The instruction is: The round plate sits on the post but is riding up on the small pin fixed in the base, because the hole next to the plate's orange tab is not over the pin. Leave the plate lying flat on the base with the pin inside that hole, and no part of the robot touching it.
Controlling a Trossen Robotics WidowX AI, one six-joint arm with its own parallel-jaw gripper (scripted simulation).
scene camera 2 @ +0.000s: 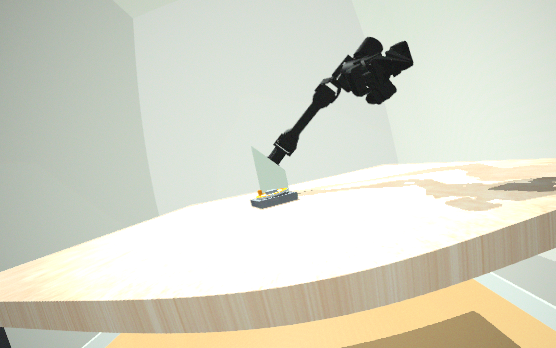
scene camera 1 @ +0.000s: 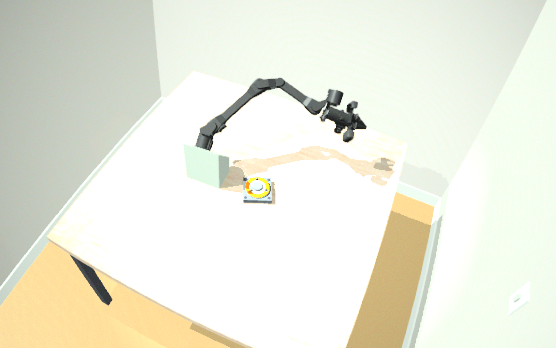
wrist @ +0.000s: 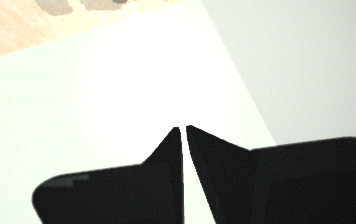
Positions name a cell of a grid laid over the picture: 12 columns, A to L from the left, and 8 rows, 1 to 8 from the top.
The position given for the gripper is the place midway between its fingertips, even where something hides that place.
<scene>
The gripper (scene camera 2: I2) is shut and holds nothing.
The gripper is seen too in the wrist view (wrist: G5).
</scene>
